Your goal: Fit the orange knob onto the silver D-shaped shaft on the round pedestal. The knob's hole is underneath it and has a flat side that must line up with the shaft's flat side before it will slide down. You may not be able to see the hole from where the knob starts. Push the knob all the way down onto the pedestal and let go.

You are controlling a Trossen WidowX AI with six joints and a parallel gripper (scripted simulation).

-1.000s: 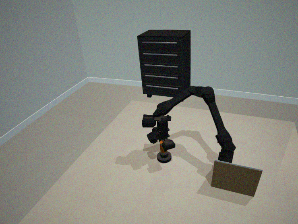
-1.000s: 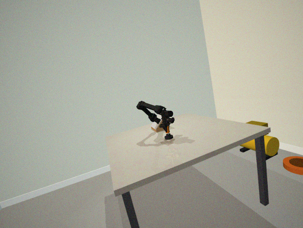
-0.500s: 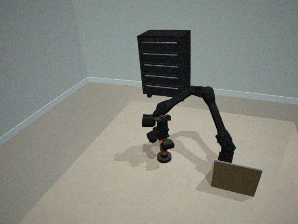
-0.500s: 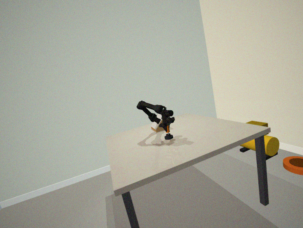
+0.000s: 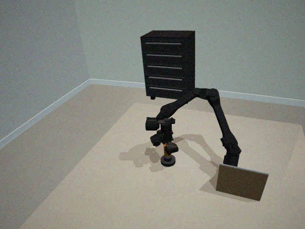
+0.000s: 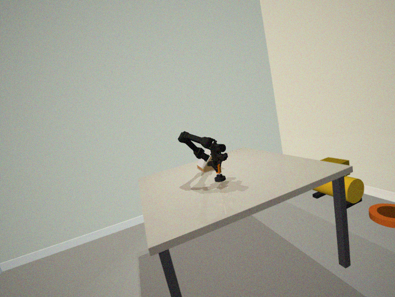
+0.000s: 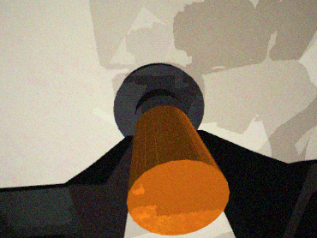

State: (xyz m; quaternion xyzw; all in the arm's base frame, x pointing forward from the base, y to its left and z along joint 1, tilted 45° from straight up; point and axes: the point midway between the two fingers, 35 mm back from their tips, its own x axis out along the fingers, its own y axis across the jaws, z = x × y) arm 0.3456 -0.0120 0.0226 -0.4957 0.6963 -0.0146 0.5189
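The dark round pedestal is 40 mm below my gripper tip. Also, from my gripper tip: orange knob 30 mm above.
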